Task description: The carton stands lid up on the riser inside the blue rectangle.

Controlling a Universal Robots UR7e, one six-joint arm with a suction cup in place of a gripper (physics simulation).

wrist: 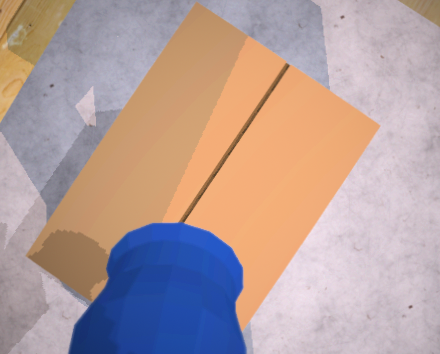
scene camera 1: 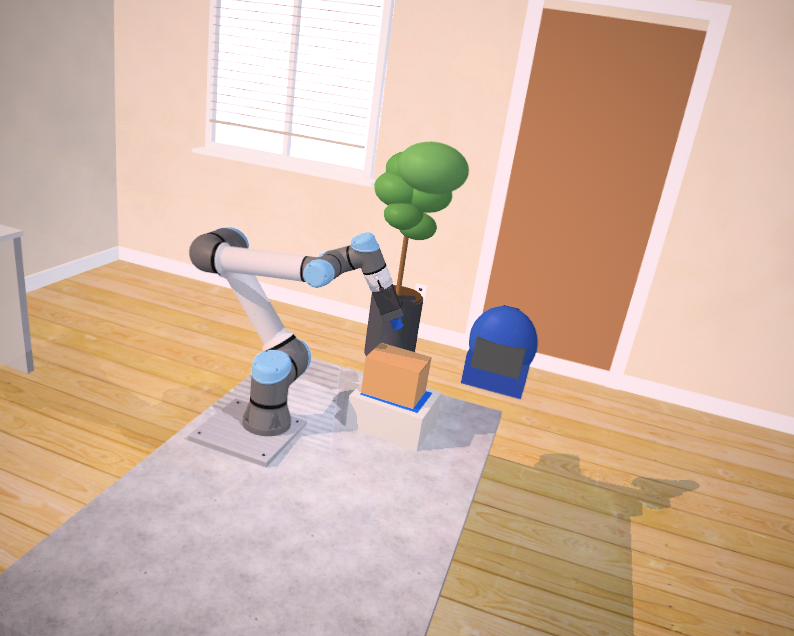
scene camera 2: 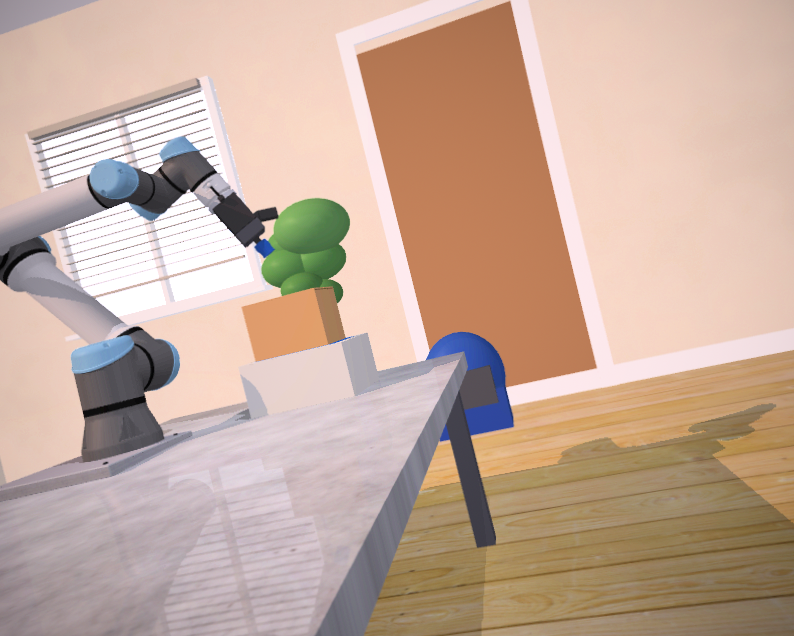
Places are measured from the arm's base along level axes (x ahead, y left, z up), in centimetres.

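Pixels of known places: hand, tool point: (wrist: 175, 278) (scene camera 1: 398, 326) (scene camera 2: 269, 253); arm's base, link origin: (scene camera 1: 266, 423) (scene camera 2: 125, 449).
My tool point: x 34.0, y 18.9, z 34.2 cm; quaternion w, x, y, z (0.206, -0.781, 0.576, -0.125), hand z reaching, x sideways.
Observation:
For each thing: its top centre in the pictures, then the offset to it from my tool point. "pt": a spot on its surface instead. Level surfaces: height alone.
- tan carton, top centre: (wrist: 202, 191) (scene camera 2: 288, 296) (scene camera 1: 399, 357) dx +1.7, dy +0.7, dz -10.7 cm
- pale riser, top centre: (scene camera 2: 306, 348) (scene camera 1: 396, 393) dx +2.8, dy +0.2, dz -23.7 cm
- blue rectangle, surface spot: (scene camera 1: 424, 400) pt dx +12.2, dy -0.1, dz -23.6 cm
- grey table, surface height: dz -35.7 cm
The tan carton (scene camera 1: 392, 378) (scene camera 2: 286, 325) (wrist: 270, 160) stands upright and flat on the pale riser (scene camera 1: 385, 422) (scene camera 2: 301, 382). Its top face, with a dark lengthwise seam, faces up in the wrist view. The blue rectangle (scene camera 1: 424, 400) shows as a thin line along the carton's front bottom edge and a wider strip at its right end in scene camera 1; its far edges are hidden behind the carton. My suction gripper (scene camera 1: 397, 323) (scene camera 2: 265, 248) (wrist: 176, 235) is tilted, holds nothing and is apart from the carton, above it.
The riser stands on the grey table (scene camera 1: 265, 543) (scene camera 2: 218, 530), near its far right corner. A potted plant (scene camera 1: 432, 168) (scene camera 2: 311, 225) stands behind the riser. A blue round-topped object (scene camera 1: 503, 324) (scene camera 2: 463, 351) is beyond the table's right edge.

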